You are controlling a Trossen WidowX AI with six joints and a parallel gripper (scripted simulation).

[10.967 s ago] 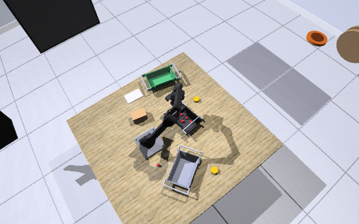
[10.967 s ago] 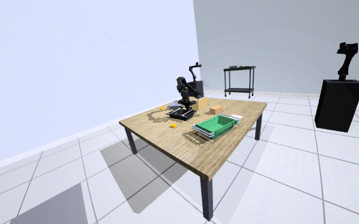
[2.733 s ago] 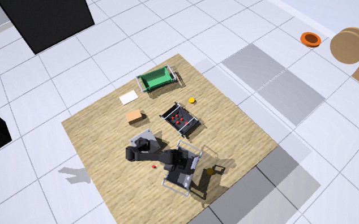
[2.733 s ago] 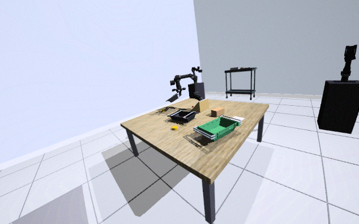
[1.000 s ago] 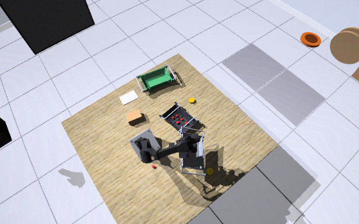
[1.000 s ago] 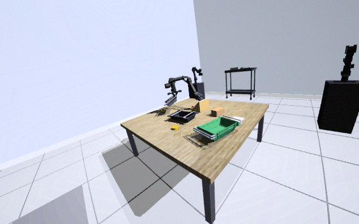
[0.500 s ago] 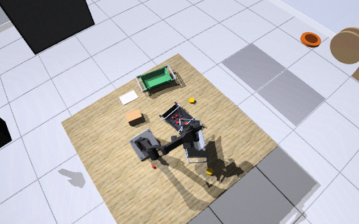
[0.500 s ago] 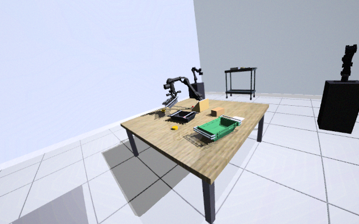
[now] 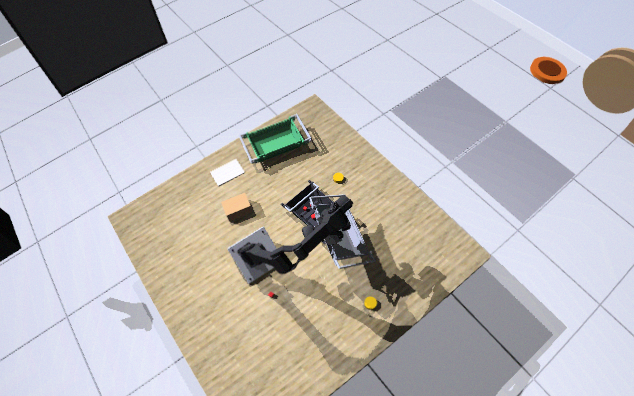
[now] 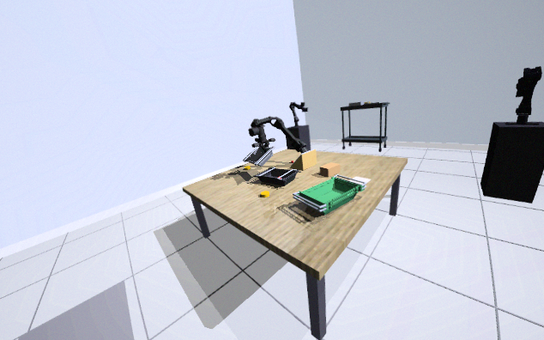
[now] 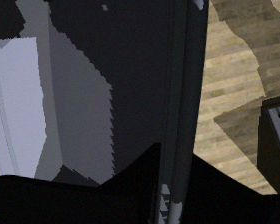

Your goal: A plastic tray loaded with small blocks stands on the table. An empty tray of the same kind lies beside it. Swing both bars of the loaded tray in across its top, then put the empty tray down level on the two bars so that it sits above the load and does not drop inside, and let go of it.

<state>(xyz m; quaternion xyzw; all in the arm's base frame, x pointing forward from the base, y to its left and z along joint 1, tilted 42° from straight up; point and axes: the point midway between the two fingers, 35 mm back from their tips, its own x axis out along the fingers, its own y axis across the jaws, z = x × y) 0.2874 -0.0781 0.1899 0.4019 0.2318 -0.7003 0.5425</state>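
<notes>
Now: the grey tray 70 mm ahead of my gripper tip and 20 mm to the right of it. Round my gripper tip: tan box 440 mm to the left, 180 mm behind, 140 mm below; small red cube 300 mm behind, 160 mm below, 10 mm to the right; white card 670 mm to the left, 170 mm below, 110 mm behind.
</notes>
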